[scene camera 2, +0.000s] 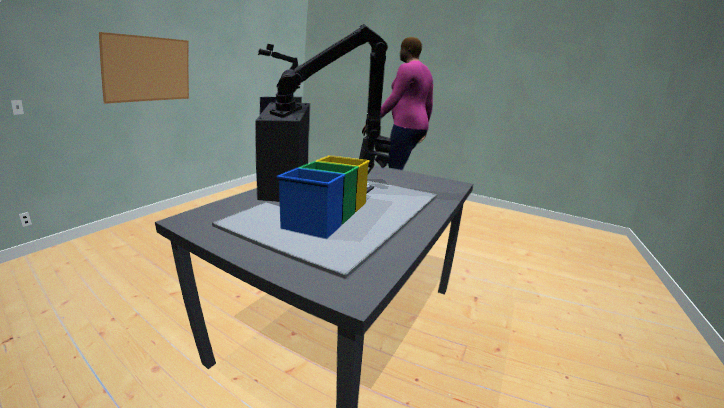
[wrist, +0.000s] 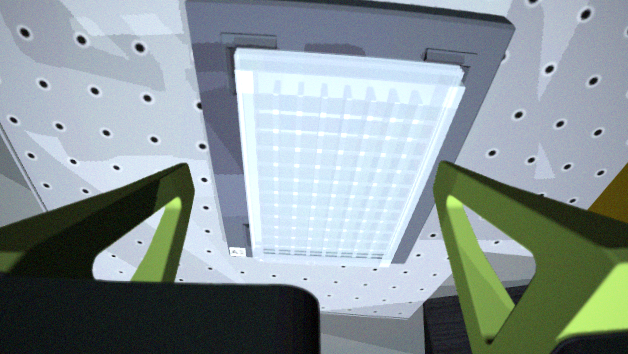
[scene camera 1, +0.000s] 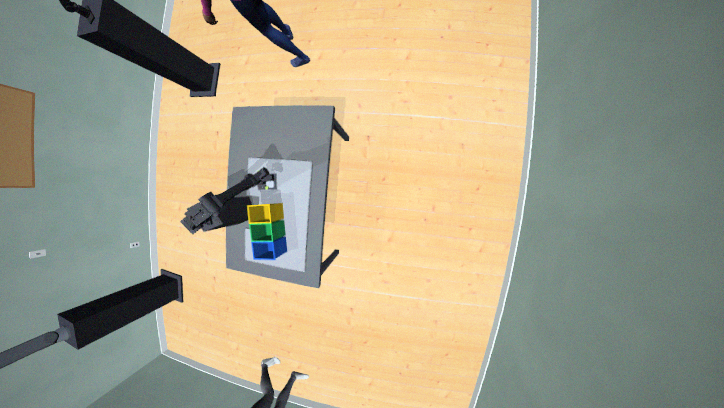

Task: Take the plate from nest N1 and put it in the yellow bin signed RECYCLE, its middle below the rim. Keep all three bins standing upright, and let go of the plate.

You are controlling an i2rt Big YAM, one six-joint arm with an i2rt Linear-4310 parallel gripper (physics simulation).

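Where they show: gripper, fingertip midpoint: (wrist: 313, 175); arm's base at its link origin: (scene camera 2: 286, 110).
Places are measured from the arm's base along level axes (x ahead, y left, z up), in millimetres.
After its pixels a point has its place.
Observation:
A clear, pale plate (wrist: 340, 170) @(y 252, x 213, z -344 mm) (scene camera 1: 270, 183) @(y 245, x 241, z -346 mm) with a grid of wells lies flat in the dark grey nest (wrist: 212, 130) @(y 312, x 218, z -351 mm), centred in the wrist view. My gripper (wrist: 313, 175) @(y 268, x 229, z -321 mm) is open above it, with one green finger toward each long side and nothing between them. The finger tips are hidden in scene camera 2. The yellow bin (scene camera 1: 276, 212) @(y 47, x 363, z -269 mm) (scene camera 2: 361, 183) @(y 37, x 365, z -260 mm) stands upright beside the nest; part of it shows at the right edge of the wrist view. The green bin (scene camera 1: 278, 230) @(y -83, x 389, z -271 mm) (scene camera 2: 349, 195) @(y -86, x 389, z -273 mm) and blue bin (scene camera 1: 280, 246) @(y -201, x 413, z -275 mm) (scene camera 2: 310, 208) @(y -277, x 369, z -271 mm) also stand upright. No bin sign is readable.
The bins stand in a row on the light perforated board (scene camera 1: 297, 217) @(y 16, x 486, z -363 mm) (scene camera 2: 349, 255) @(y -312, x 538, z -363 mm) (wrist: 105, 112) @(y 367, x 208, z -363 mm), on the dark grey table (scene camera 1: 278, 126) @(y 688, x 236, z -375 mm) (scene camera 2: 258, 263) @(y -489, x 354, z -376 mm). A person in pink (scene camera 2: 414, 96) is behind the arm. Black pedestals (scene camera 1: 151, 50) (scene camera 1: 121, 309) stand off the table.

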